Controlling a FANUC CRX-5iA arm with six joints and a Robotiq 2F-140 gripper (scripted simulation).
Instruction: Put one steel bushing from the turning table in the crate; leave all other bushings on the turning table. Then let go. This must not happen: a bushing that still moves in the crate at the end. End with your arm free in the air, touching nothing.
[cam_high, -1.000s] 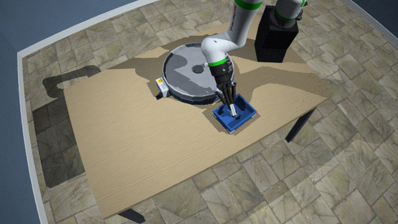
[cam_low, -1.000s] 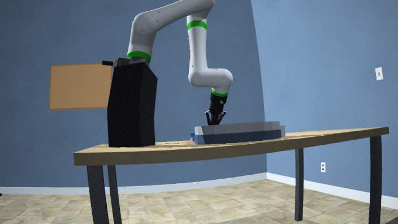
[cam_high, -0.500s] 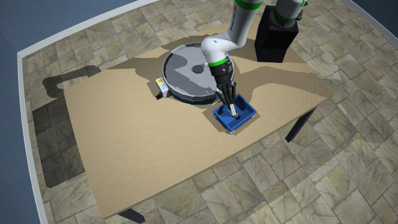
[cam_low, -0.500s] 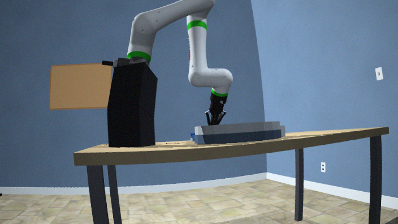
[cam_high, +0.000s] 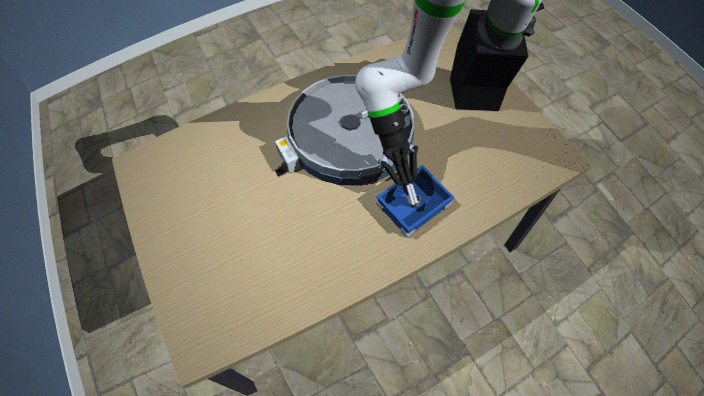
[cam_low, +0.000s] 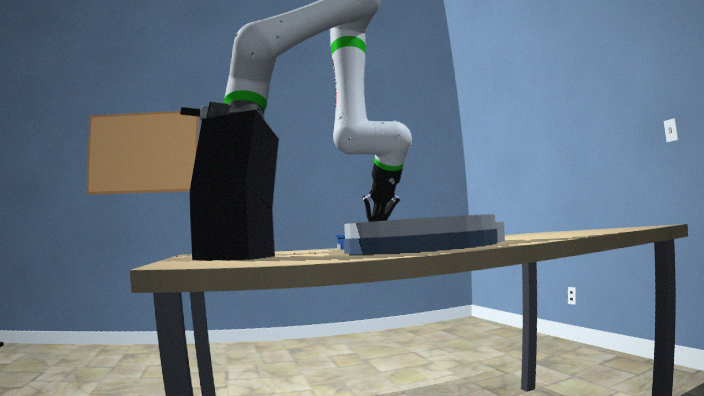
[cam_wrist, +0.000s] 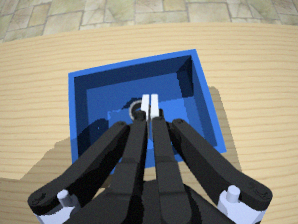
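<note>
The blue crate lies 1 cm behind my hand, 1 cm to the left of it and 4 cm below it. Round my hand: round grey turning table 3 cm ahead, 33 cm to the right, 1 cm below.
</note>
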